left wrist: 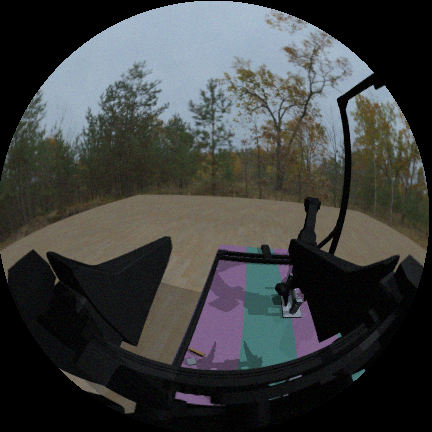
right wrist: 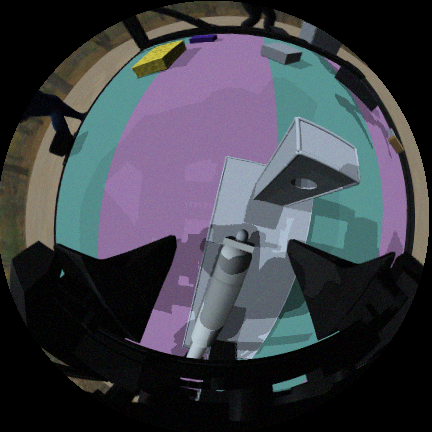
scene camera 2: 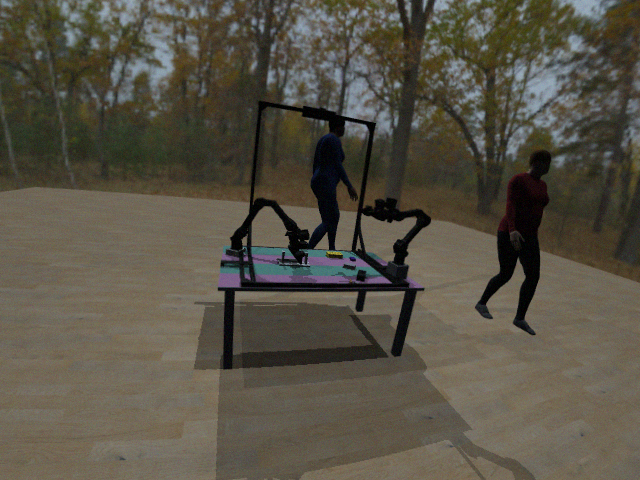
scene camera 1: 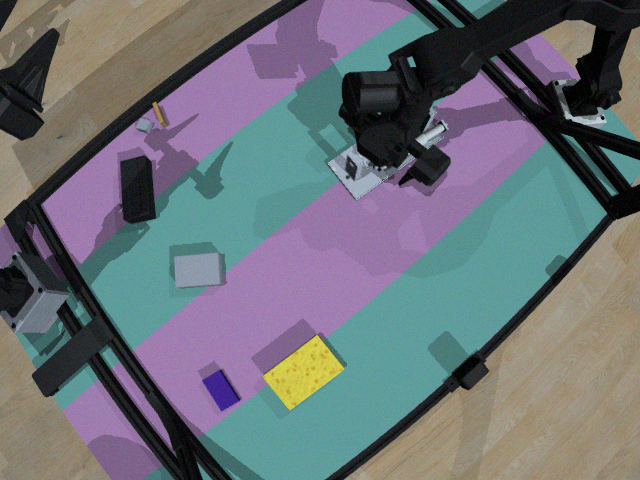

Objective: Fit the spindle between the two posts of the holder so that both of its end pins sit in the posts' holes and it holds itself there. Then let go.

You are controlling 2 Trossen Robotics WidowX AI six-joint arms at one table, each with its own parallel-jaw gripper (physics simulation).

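Pixels of known places: left gripper, fingertip midpoint: [left wrist: 232,244] [scene camera 2: 363,211] [scene camera 1: 35,11]; right gripper, fingertip midpoint: [right wrist: 234,244] [scene camera 2: 298,261] [scene camera 1: 380,167]; left arm's base at its link origin: [scene camera 2: 398,263] [scene camera 1: 14,291]; right arm's base at its link origin: [scene camera 2: 236,248] [scene camera 1: 579,100].
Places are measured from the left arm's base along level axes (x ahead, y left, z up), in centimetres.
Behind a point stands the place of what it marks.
Observation:
The holder is a pale base plate [scene camera 1: 361,187] {x 52.7, y -31.6, z -8.8 cm} [right wrist: 232,187] {x 53.2, y -31.9, z -8.8 cm} with posts. One post [scene camera 1: 352,167] {x 53.0, y -29.1, z -4.2 cm} [right wrist: 327,145] shows its round hole in the right wrist view, with no pin in it. The grey-white spindle [scene camera 1: 430,134] {x 67.7, y -34.8, z -7.0 cm} [right wrist: 222,290] {x 60.2, y -32.5, z -6.6 cm} is slanted over the plate; its visible end pin [right wrist: 242,234] {x 56.6, y -31.3, z -7.3 cm} is apart from that post. Its other end and the second post are largely hidden. My right gripper [right wrist: 234,244] {x 57.4, y -31.8, z -8.3 cm} [scene camera 2: 300,261] {x 57.4, y -31.8, z -8.3 cm} is open, low over the holder, with its fingers apart on either side of the spindle. My left gripper [left wrist: 232,244] {x 35.0, y -0.1, z 32.5 cm} [scene camera 2: 366,210] {x 35.0, y -0.1, z 32.5 cm} is open and empty, raised far from the holder.
A yellow sponge [scene camera 1: 303,372] {x 23.6, y -44.1, z -6.6 cm} [right wrist: 160,59] {x 29.5, y -42.2, z -7.1 cm}, a blue block [scene camera 1: 221,390] {x 12.2, y -36.4, z -8.1 cm}, a grey box [scene camera 1: 198,270] {x 24.5, y -20.8, z -7.0 cm} [right wrist: 281,53] {x 28.2, y -22.0, z -7.5 cm} and a black box [scene camera 1: 137,189] {x 27.2, y -2.9, z -6.2 cm} lie on the table. Small orange [scene camera 1: 160,114] {x 39.8, y 5.0, z -7.3 cm} and grey [scene camera 1: 144,125] {x 36.4, y 6.4, z -8.1 cm} pieces lie near the frame rail [scene camera 1: 170,90] {x 44.7, y 8.3, z -8.9 cm}.

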